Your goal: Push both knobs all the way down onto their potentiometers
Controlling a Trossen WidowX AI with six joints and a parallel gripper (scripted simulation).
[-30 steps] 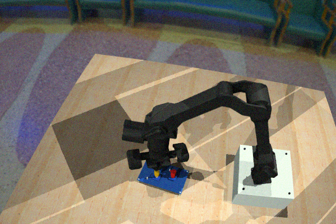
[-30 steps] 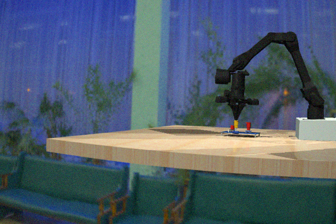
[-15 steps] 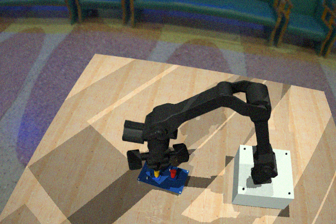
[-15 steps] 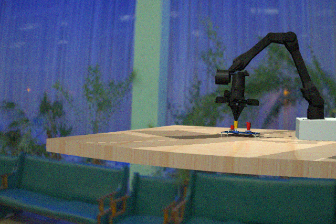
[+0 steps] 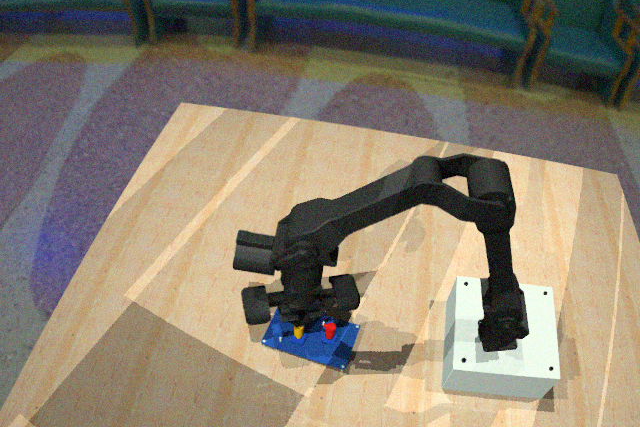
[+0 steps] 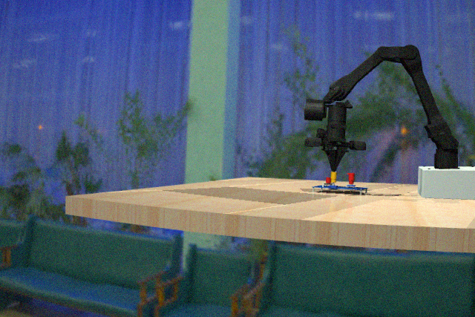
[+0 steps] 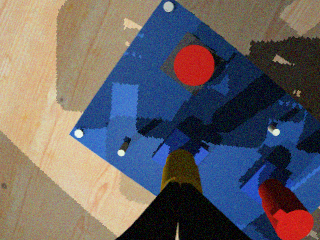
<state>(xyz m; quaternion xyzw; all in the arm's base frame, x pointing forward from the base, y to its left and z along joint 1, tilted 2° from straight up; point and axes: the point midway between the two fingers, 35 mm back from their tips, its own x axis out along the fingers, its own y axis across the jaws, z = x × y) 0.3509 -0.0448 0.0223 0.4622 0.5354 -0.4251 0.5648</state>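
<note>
Now: gripper tip 1 cm above the yellow knob. The rest, counted from my gripper tip: red knob: 6 cm behind, 2 cm below.
</note>
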